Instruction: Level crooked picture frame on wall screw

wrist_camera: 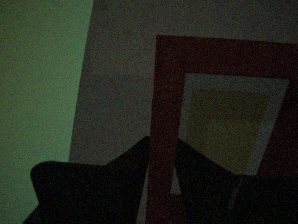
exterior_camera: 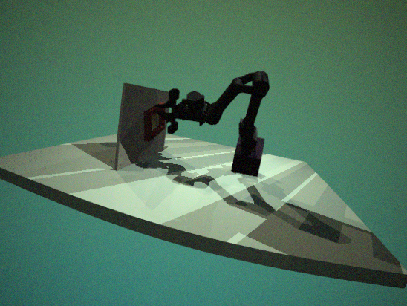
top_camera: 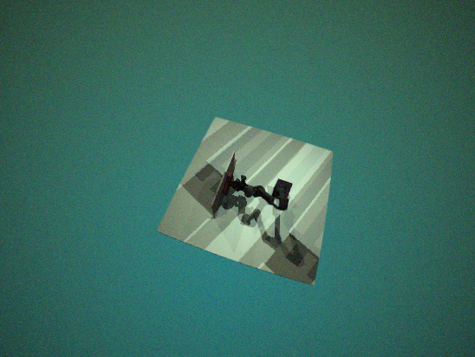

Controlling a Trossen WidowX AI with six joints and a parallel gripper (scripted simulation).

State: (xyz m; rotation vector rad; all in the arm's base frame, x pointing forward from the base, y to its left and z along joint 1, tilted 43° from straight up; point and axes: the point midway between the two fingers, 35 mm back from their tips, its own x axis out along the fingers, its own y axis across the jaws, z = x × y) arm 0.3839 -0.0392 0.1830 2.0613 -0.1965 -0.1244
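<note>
Right now my gripper tip is 10 mm to the left of the red picture frame and 50 mm above it. Also, from my gripper tip: grey wall panel: 20 mm ahead, 70 mm below.
</note>
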